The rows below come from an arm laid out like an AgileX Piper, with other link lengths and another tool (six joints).
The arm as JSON. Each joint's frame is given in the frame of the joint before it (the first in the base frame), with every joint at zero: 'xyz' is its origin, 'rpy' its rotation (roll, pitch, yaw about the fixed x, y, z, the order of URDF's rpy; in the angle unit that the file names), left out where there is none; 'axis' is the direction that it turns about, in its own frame. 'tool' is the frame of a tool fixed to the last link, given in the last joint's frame.
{
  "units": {
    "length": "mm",
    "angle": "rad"
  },
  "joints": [
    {
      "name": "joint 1",
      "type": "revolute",
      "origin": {
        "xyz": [
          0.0,
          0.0,
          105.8
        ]
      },
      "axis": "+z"
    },
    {
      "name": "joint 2",
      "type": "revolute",
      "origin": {
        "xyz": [
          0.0,
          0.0,
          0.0
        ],
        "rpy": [
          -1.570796,
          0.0,
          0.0
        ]
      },
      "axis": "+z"
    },
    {
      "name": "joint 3",
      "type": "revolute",
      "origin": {
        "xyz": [
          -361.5,
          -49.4,
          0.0
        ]
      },
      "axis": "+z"
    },
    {
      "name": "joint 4",
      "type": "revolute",
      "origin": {
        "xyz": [
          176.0,
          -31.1,
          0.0
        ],
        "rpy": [
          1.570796,
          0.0,
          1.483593
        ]
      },
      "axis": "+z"
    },
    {
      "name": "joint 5",
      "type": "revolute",
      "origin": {
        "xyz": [
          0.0,
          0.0,
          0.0
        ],
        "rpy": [
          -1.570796,
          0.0,
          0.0
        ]
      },
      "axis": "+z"
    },
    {
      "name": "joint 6",
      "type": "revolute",
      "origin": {
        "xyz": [
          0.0,
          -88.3,
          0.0
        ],
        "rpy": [
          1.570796,
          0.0,
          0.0
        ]
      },
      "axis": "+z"
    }
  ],
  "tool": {
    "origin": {
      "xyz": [
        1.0,
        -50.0,
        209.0
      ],
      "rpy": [
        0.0,
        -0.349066,
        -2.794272
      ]
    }
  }
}
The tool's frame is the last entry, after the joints.
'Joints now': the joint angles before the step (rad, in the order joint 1, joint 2, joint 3, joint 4, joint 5, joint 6). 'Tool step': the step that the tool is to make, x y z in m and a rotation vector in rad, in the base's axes. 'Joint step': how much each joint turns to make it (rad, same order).
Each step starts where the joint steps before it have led.
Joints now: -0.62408 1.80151 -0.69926 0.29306 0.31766 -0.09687
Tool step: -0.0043 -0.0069 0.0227 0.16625 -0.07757 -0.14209
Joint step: -0.20972 -0.02314 -0.15866 0.20771 0.28679 -0.17115
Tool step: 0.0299 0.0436 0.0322 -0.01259 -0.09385 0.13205
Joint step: 0.11459 -0.10725 0.00457 0.07091 0.04994 -0.05318
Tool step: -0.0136 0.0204 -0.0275 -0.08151 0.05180 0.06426
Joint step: 0.14443 -0.00182 0.19026 -0.00669 -0.23259 0.00012
